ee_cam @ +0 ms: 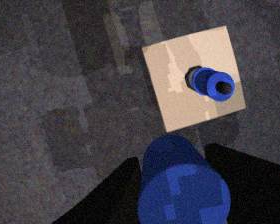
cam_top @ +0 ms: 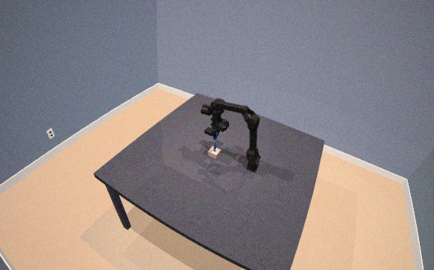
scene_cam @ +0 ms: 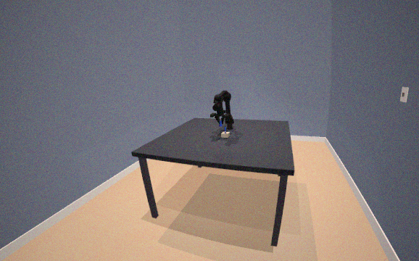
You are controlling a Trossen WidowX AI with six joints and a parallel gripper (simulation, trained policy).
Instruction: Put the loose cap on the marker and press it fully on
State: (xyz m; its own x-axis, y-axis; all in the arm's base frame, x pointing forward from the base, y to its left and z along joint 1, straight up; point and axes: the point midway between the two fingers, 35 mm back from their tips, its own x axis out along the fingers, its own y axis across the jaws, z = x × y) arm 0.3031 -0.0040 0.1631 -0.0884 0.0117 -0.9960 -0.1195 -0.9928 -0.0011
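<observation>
Right now my gripper tip is 20 mm past the blue marker, 40 mm to the right of it and 50 mm above it. The rest, counted from my gripper tip: holder block (20 mm behind, 40 mm to the left, 110 mm below); blue cap (10 mm ahead, 10 mm above).
</observation>
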